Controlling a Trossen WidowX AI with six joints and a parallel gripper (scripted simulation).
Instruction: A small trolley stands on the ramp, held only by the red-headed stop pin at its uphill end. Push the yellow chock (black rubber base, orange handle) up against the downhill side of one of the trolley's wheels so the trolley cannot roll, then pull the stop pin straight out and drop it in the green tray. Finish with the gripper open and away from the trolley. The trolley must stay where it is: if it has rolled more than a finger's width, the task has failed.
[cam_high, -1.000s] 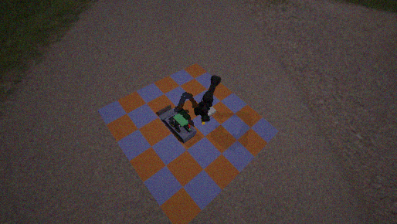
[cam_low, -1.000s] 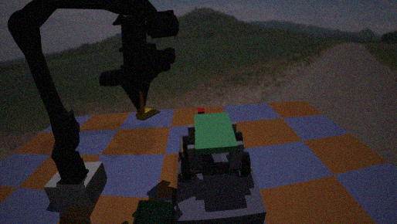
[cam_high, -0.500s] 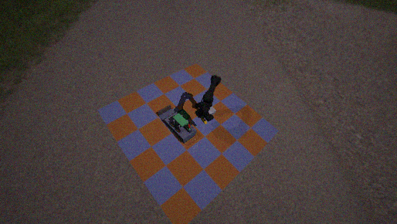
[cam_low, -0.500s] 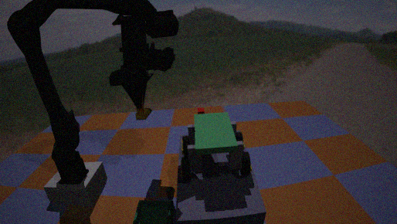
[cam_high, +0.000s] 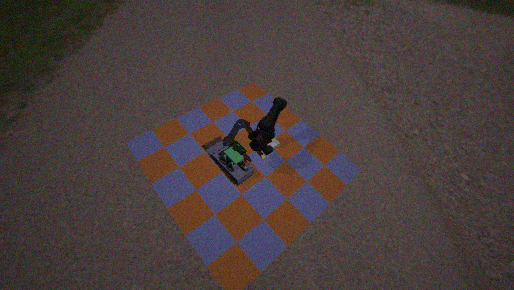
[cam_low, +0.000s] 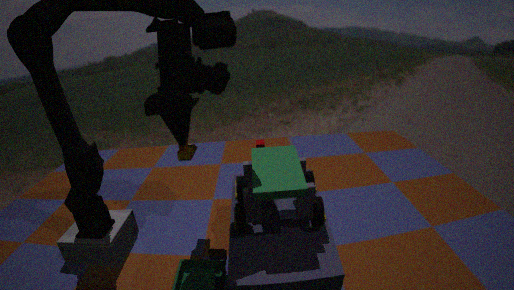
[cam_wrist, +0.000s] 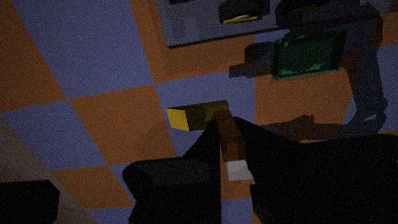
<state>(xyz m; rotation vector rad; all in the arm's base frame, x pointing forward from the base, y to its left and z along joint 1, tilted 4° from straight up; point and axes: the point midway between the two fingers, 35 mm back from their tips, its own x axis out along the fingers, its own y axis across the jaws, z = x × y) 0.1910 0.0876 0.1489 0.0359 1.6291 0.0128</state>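
The red-headed stop pin lies 13 cm ahead of my gripper tip, 5 cm below it and 2 cm to the left of it. The rest, counted from my gripper tip: trolley: 15 cm ahead, 8 cm to the right, 6 cm below; yellow chock: 2 cm to the left, 1 cm below; grey ramp: 15 cm ahead, 13 cm below, 8 cm to the right.
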